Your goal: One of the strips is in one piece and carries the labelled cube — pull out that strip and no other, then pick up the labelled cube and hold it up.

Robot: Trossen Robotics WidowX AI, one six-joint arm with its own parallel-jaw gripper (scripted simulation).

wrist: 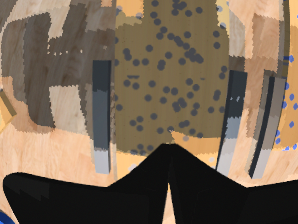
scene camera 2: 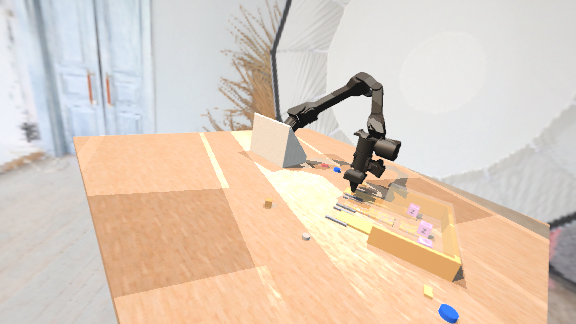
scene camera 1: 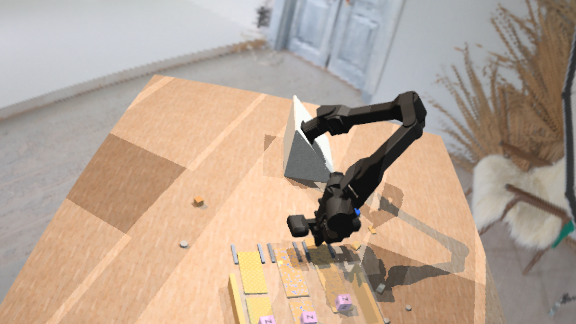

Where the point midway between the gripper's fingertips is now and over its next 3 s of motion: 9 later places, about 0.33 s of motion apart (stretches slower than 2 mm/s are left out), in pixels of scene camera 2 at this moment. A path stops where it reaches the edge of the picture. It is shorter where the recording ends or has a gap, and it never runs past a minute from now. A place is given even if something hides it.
The gripper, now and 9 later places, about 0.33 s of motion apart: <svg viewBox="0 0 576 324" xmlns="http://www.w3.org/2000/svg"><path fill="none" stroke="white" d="M352 191L349 190L345 189L342 188L338 186L334 185L331 184L328 183L325 181L322 180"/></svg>
